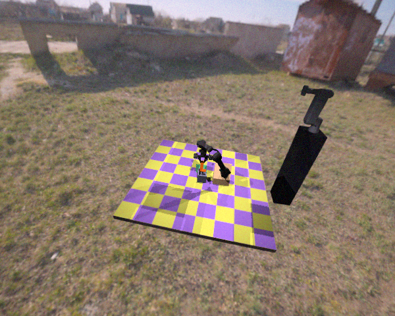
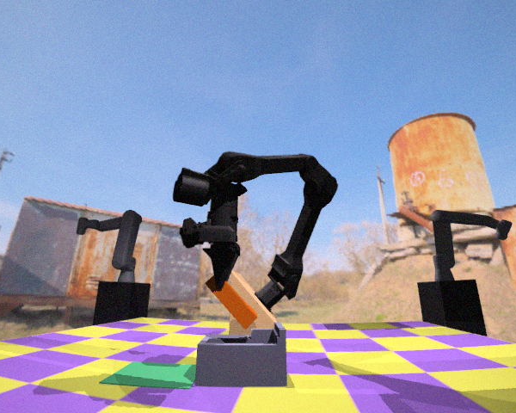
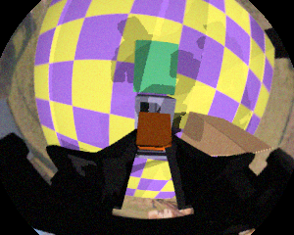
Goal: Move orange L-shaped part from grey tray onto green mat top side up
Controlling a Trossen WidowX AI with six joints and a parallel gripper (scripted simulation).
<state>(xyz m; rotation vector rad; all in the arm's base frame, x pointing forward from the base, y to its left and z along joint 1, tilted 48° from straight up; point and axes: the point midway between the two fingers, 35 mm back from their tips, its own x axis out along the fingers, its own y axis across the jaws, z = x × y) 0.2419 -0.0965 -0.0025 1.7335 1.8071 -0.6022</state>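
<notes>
My gripper tip is now 110 mm to the left of the green mat and 170 mm above it. The rest, counted from my gripper tip: orange L-shaped part 20 mm behind, 30 mm to the left, 30 mm below.
</notes>
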